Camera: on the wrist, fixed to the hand. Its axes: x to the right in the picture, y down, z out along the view.
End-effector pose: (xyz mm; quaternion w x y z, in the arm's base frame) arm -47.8 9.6 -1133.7 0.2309 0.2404 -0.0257 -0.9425
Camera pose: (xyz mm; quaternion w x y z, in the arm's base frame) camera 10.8 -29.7 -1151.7 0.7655 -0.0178 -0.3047 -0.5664
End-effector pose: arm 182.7 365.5 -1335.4 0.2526 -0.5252 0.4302 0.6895
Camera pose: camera 164.1 304.0 -1301.1 0.1457 -0.0724 -0.6630 -0.7308
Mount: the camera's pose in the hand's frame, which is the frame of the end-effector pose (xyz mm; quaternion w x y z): -20.0 57.0 -40.7 0.7142 0.0845 -0.2036 0.6644
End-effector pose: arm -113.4 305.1 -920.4 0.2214 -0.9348 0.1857 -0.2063
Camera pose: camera -163.9 252.7 -921.2 0.4120 -0.5675 0.6912 0.1744
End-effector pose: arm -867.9 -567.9 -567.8 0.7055 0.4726 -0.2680 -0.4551
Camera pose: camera -821.7 -524.9 -531.5 0.7117 0.1264 -0.6875 0.0701
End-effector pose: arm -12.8 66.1 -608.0 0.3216 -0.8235 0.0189 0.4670
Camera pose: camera -12.1 -6.7 -607.0 0.0072 0.4533 -0.5346 -0.7132
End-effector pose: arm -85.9 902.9 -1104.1 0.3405 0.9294 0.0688 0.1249
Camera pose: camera -114.0 880.5 -1040.8 0.0957 0.7636 -0.6271 0.1204
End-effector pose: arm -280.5 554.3 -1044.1 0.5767 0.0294 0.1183 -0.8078
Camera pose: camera -224.0 564.5 -1088.9 0.9701 -0.0161 -0.1207 -0.2097
